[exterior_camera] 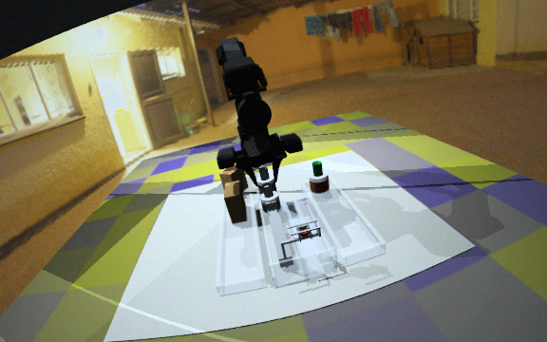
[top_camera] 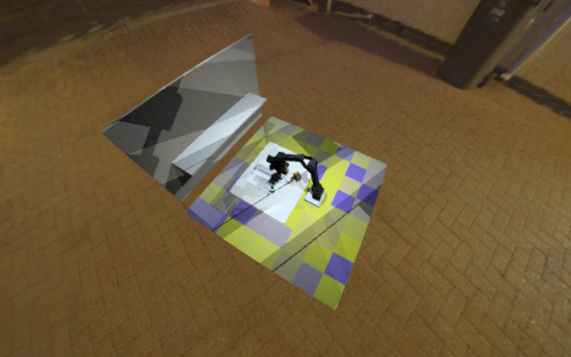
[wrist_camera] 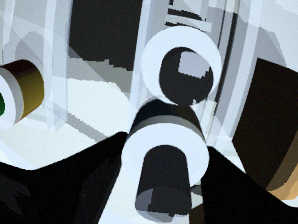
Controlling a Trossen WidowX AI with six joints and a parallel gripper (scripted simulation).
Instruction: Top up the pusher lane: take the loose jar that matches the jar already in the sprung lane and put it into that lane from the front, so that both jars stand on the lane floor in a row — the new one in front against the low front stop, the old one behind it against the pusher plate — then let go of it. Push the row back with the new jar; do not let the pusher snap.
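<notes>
Now: the tan box 80 mm to the right of my gripper tip and 20 mm below it. The rest, counted from my gripper tip: pusher mechanism: 150 mm ahead, 10 mm below.
</notes>
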